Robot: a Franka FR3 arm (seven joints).
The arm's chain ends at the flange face. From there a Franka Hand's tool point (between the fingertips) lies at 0.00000 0.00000 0.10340 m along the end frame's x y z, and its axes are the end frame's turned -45 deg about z.
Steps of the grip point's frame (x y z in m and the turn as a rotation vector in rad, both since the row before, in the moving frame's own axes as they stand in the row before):
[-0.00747 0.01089 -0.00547 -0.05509 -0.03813 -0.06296]
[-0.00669 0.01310 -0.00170 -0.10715 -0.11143 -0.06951]
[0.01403 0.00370 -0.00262 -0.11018 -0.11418 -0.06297]
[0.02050 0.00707 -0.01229 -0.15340 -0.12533 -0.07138]
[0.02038 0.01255 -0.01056 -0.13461 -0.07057 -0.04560]
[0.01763 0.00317 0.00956 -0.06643 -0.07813 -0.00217]
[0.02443 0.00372 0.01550 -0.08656 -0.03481 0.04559]
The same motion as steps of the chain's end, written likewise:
[0.00097 0.00622 -0.00524 -0.06592 0.01199 -0.06296]
[0.00429 -0.00192 -0.00047 -0.15456 -0.00303 -0.06951]
[0.01231 -0.02364 -0.00132 -0.15865 -0.00283 -0.06297]
[0.01673 -0.02965 -0.01027 -0.19709 0.01985 -0.07138]
[0.01828 -0.02037 -0.00937 -0.14508 0.04528 -0.04560]
[0.01555 -0.02078 0.01010 -0.10222 -0.00827 -0.00217]
[0.01633 -0.02359 0.01595 -0.08582 0.03659 0.04559]

